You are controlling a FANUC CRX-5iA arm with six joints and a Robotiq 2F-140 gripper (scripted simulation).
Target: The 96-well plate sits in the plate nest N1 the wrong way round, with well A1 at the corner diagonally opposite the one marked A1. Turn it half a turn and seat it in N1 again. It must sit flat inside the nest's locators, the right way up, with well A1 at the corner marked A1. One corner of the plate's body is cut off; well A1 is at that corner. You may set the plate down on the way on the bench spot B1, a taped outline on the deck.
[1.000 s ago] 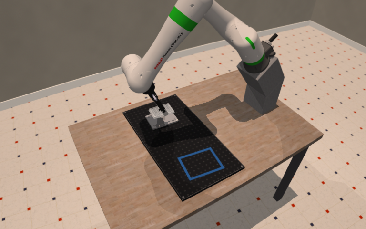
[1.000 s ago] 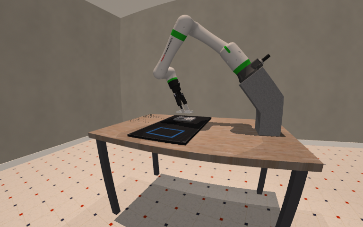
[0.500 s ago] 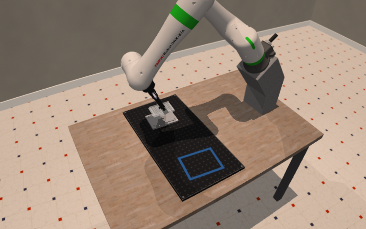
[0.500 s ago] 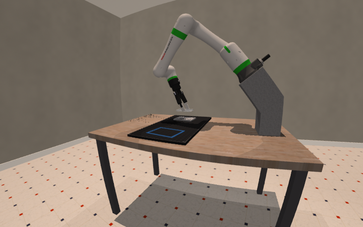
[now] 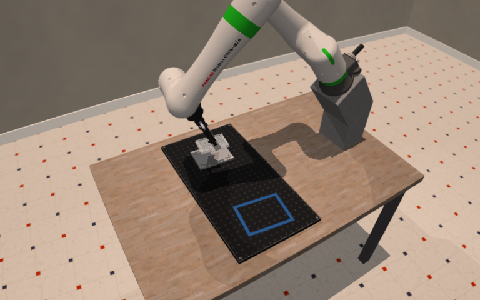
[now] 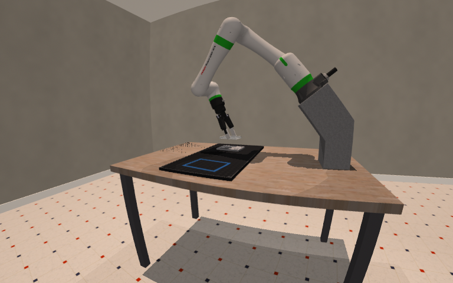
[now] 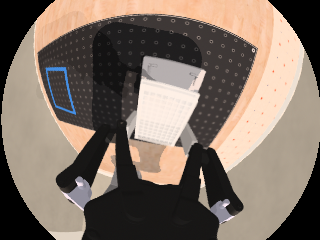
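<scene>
The grey plate nest N1 lies 100 mm below my hand. The rest, counted from my hand: white 96-well plate: 30 mm below.
</scene>
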